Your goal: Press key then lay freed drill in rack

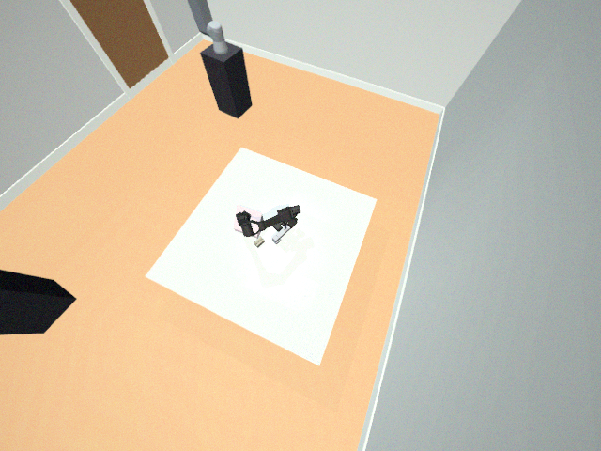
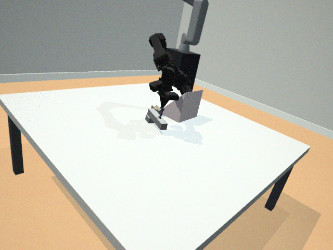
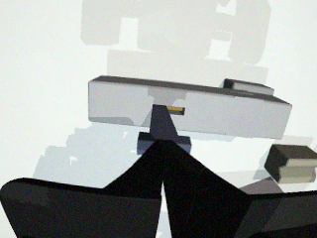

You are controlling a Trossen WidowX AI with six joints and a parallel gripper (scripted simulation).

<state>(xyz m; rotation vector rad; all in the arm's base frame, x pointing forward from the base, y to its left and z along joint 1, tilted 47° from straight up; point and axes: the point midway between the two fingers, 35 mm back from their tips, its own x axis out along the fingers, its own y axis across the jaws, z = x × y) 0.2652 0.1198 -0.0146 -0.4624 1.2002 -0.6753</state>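
Right now my gripper tip is 30 mm above the dark blue drill. Also, from my gripper tip: long grey block (10 mm behind, 40 mm to the right, 80 mm below).
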